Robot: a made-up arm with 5 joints.
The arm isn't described. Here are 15 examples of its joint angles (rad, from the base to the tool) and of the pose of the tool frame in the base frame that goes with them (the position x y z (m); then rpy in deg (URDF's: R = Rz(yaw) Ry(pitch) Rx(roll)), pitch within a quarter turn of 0, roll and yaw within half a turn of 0).
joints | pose
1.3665 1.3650 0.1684 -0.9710 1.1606 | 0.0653 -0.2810 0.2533 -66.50 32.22 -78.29
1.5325 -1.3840 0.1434 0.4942 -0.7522 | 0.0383 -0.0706 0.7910 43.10 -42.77 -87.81
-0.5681 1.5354 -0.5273 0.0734 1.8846 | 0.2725 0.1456 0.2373 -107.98 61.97 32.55
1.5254 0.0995 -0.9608 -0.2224 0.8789 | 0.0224 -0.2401 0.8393 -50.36 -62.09 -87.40
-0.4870 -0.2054 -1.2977 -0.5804 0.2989 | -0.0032 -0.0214 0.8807 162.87 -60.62 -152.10
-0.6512 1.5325 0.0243 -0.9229 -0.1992 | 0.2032 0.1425 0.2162 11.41 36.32 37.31
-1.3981 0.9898 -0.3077 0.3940 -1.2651 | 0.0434 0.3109 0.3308 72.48 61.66 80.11
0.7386 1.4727 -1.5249 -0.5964 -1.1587 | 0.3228 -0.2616 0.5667 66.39 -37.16 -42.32
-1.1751 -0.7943 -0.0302 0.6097 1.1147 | 0.0900 0.1543 0.7606 -63.87 -12.31 67.33
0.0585 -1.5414 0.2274 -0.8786 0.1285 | -0.1048 -0.0030 0.8104 172.64 -54.37 176.65
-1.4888 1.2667 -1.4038 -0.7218 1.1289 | 0.0486 0.3536 0.6264 -64.68 -49.21 85.30
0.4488 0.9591 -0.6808 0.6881 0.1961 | 0.3358 -0.1651 0.3988 -11.24 55.37 -25.71
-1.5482 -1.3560 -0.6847 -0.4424 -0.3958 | -0.0072 -0.2658 0.7771 -157.32 -37.73 -91.29
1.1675 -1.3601 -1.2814 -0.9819 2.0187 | -0.1119 0.2782 0.5479 64.34 27.61 113.11
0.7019 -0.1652 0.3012 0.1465 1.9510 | 0.2665 -0.2316 0.5898 -111.78 16.19 -40.22
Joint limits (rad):
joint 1: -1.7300..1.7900
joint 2: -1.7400..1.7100
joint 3: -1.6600..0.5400
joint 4: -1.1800..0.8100
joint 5: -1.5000..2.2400
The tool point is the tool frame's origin. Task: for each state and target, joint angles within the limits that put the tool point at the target. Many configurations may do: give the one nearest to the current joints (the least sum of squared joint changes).
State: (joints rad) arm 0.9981 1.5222 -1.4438 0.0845 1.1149
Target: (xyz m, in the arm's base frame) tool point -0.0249 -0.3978 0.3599
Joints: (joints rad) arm 1.6650 1.6835 -1.4369 0.3724 1.0847
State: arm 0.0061 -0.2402 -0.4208 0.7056 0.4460
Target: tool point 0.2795 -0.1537 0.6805
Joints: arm 0.4828 -0.1204 -0.3947 0.6599 0.4703
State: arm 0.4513 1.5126 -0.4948 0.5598 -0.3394
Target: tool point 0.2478 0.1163 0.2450
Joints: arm -0.4599 1.4380 -0.5744 0.5074 -0.3984
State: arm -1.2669 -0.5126 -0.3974 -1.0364 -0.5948
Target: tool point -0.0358 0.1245 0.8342
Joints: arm -1.7300 -0.3633 -0.1724 -1.1410 -1.1909
